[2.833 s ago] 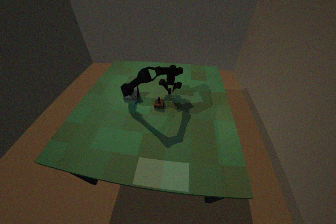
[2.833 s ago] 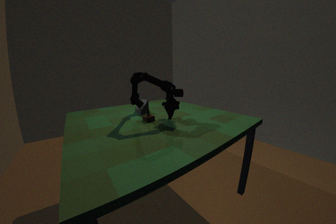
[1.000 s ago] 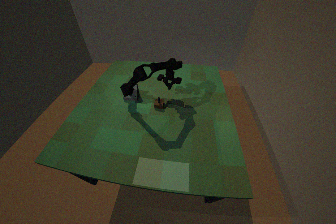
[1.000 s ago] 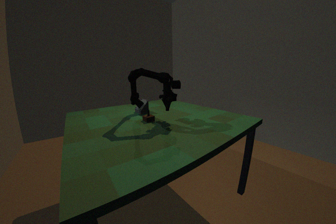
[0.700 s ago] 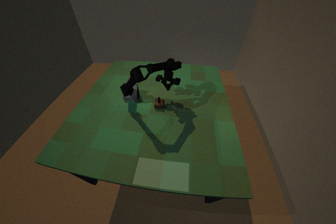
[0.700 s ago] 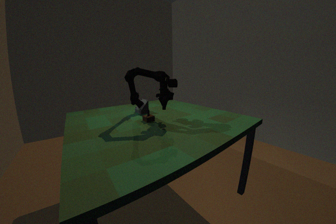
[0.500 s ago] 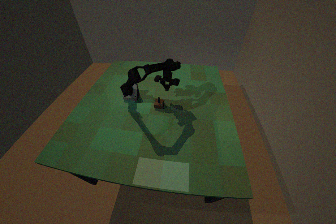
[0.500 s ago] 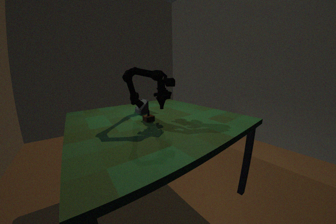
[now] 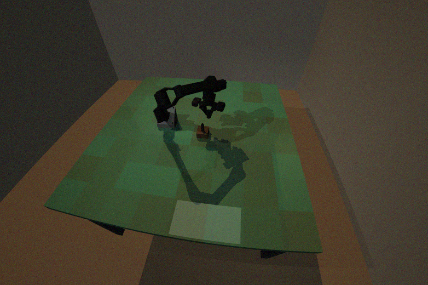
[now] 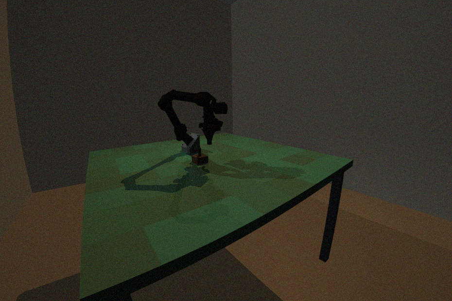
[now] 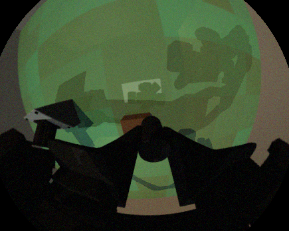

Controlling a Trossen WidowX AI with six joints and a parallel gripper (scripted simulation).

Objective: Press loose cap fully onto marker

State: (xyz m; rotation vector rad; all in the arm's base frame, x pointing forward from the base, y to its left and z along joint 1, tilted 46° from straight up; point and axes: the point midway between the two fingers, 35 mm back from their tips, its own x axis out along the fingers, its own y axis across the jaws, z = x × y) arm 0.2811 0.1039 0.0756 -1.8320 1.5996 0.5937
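Right now my gripper tip is 3 cm past the holder block, 5 cm to the left of it and 10 cm above it. The rest, counted from my gripper tip: dark cap (1 cm above).
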